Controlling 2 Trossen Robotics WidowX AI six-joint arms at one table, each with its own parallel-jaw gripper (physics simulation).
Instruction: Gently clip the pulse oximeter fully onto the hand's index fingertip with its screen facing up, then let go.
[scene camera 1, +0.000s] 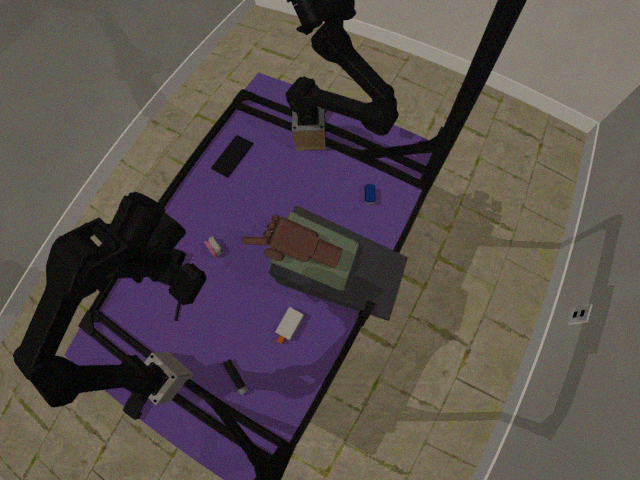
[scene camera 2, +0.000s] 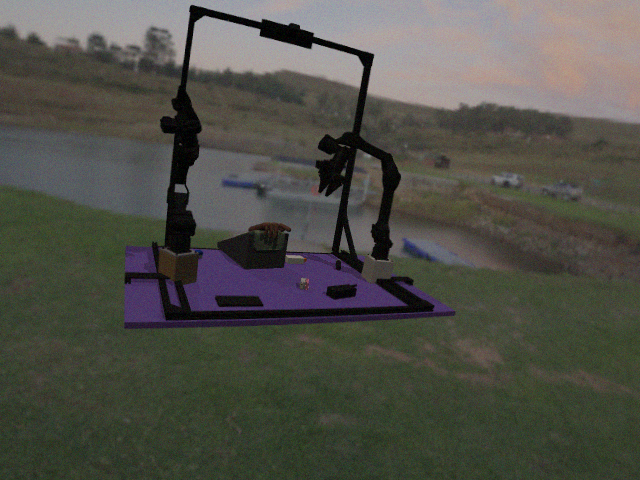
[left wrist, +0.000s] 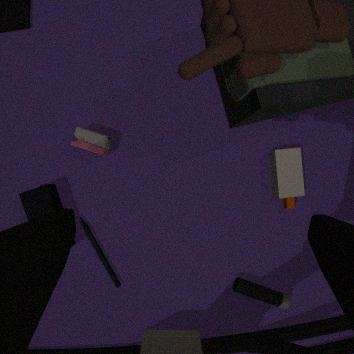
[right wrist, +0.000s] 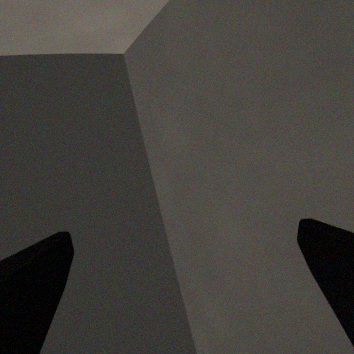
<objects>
left gripper: open, holds nothing
right gripper: open, holds nothing
a white box with orange end: on the table
</objects>
